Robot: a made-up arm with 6 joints.
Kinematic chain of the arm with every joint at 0, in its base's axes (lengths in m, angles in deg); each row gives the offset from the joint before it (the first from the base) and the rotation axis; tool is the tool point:
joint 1: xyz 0 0 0.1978 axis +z
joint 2: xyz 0 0.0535 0 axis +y
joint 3: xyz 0 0 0.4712 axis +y
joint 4: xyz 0 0 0.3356 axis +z
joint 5: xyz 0 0 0 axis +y
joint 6: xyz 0 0 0.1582 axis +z
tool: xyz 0 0 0
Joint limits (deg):
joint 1: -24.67..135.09
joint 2: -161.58..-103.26
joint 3: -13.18..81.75
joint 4: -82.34..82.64
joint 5: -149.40..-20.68
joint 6: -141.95..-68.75
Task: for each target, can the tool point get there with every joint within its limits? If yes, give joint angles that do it. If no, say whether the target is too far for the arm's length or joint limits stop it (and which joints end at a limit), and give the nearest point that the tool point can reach.
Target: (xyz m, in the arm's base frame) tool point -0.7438 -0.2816 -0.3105
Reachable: yes | joints 29.30 -122.42 8.28 -41.13 -38.59 -100.56
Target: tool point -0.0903 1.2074 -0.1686
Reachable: no: too far | nearest point -0.4448 0.4357 -0.1686 | short by 0.849 m
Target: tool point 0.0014 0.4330 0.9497
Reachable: no: joint limits stop it (at a limit: joint 1, joint 2, joint 3, joint 4) | nearest point -0.5212 0.3991 0.5168 | short by 0.679 m
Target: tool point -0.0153 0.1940 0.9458
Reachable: no: joint limits stop it (at a limit: joint 1, joint 2, joint 3, joint 4, joint 5) | nearest point -0.5388 0.3673 0.5369 | short by 0.686 m
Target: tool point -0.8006 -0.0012 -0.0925
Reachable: yes | joints -5.99 -113.18 17.42 63.84 -76.83 -105.42
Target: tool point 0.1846 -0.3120 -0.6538
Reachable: yes | joints 122.93 -148.08 -6.04 22.13 -40.61 -126.24
